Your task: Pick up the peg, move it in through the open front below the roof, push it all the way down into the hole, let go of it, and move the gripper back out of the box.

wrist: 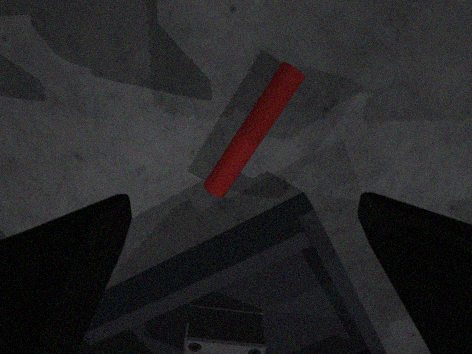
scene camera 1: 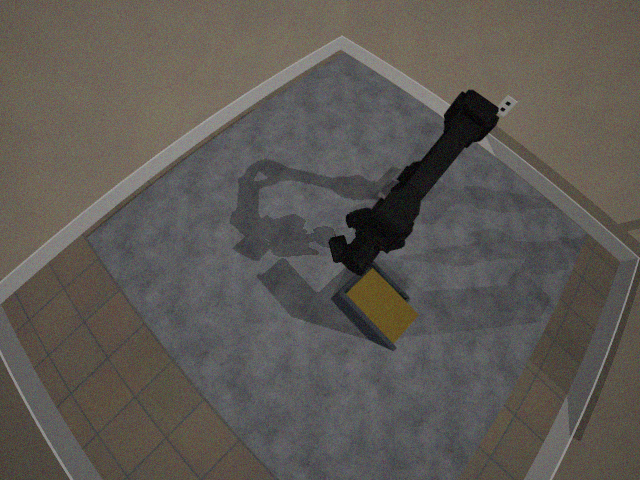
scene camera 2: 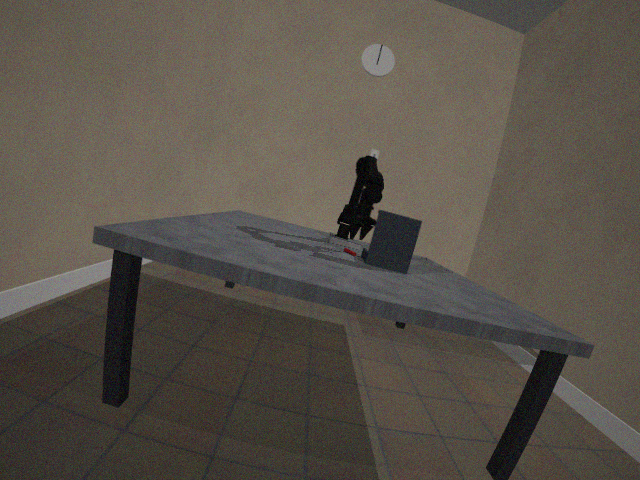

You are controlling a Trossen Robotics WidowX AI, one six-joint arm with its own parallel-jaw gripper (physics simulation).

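Places are measured from the arm's base along level axes (x down, y right, z back), in millimetres.
Pixels of known places: gripper, fingertip midpoint: (wrist: 246,204) (scene camera 2: 356,239); arm's base, origin of the base link: (scene camera 2: 341,237).
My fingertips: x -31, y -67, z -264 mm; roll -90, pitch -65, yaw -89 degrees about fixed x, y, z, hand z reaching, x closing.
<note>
Ahead of a thing's pixels: the offset from my fingertips to its top centre. "pt": to the spot under its first point. Level surfaces: height alone.
The red peg @[dx +50, dy +11, dz +11 mm] (scene camera 2: 349,252) (wrist: 255,130) lies on its side on the table outside the box; in the wrist view it slants from lower left to upper right. The arm hides it in scene camera 1. My gripper (scene camera 2: 357,236) (wrist: 246,204) is open and empty above the table by the box. In the wrist view the peg lies beyond the line between the fingertips, its lower end nearer the left finger. The dark blue-grey box @[dx -138, dy -125, dz -51 mm] (scene camera 2: 393,241) (wrist: 210,245) stands upright beside the peg, with a yellow roof @[pt dx -138, dy -127, dz -85 mm] (scene camera 1: 382,304). I cannot make out the hole.
The arm (scene camera 1: 395,211) (scene camera 2: 368,180) reaches over the grey table @[dx +64 mm] (scene camera 1: 248,361) (scene camera 2: 206,248) to the box. Box edges show below the peg and between the fingers in the wrist view. A dark block with a pale strip @[pt dx +26, dy -97, dz -55 mm] (wrist: 225,345) shows at that view's bottom; I cannot tell what it is.
</note>
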